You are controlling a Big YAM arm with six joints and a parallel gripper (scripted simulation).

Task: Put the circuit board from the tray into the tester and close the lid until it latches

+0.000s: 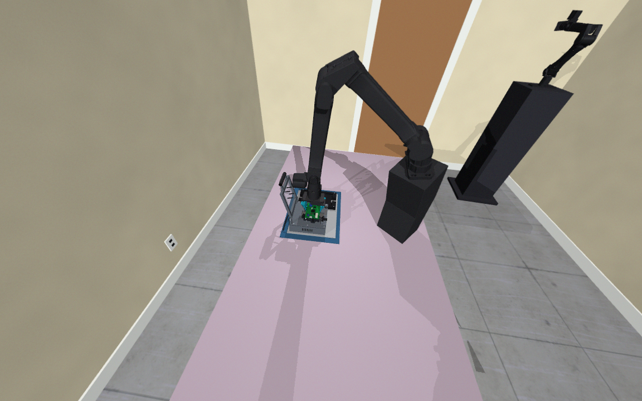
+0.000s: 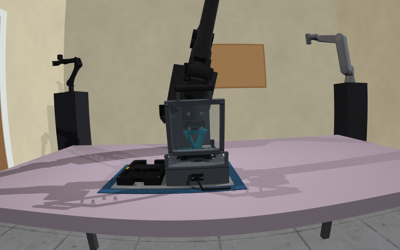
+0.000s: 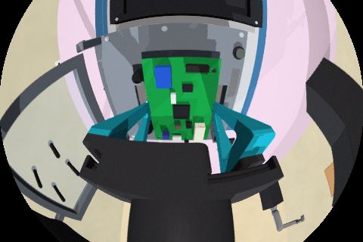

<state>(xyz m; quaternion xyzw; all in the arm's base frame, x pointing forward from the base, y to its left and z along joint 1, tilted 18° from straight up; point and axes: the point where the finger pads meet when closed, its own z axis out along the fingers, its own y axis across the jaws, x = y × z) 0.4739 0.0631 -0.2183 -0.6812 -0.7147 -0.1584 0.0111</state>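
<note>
Now: the green circuit board right at my hand. The rest, counted from my hand: pin plate (2 cm below, 1 cm to the left, 1 cm ahead); lid (12 cm ahead, 9 cm above, 1 cm to the left).
</note>
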